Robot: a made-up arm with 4 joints.
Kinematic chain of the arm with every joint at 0, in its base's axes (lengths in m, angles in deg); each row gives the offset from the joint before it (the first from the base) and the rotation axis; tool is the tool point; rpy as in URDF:
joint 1: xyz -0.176 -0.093 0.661 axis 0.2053 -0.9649 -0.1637
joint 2: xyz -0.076 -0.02 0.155 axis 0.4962 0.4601 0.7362
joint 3: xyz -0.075 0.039 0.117 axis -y
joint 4: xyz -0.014 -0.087 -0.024 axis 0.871 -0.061 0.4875
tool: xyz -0.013 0.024 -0.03 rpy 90 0 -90
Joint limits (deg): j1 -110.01..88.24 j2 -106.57..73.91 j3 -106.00..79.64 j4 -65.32..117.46
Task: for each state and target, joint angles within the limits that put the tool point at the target. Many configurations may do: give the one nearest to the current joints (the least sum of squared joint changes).
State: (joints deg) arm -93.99 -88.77 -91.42 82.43
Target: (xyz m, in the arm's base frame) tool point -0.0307 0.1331 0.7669
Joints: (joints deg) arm -105.22 -80.92 -98.08 82.96
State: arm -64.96 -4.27 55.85 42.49
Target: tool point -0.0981 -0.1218 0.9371
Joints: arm -48.75 18.40 30.35 59.84
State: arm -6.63 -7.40 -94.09 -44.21
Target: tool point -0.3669 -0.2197 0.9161
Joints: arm 3.72 23.72 -60.34 -46.66
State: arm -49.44 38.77 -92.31 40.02
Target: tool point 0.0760 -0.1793 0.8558
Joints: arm -61.63 62.22 -95.47 11.87
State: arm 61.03 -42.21 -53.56 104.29
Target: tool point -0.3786 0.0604 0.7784
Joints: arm 20.69 -84.45 -67.79 104.75
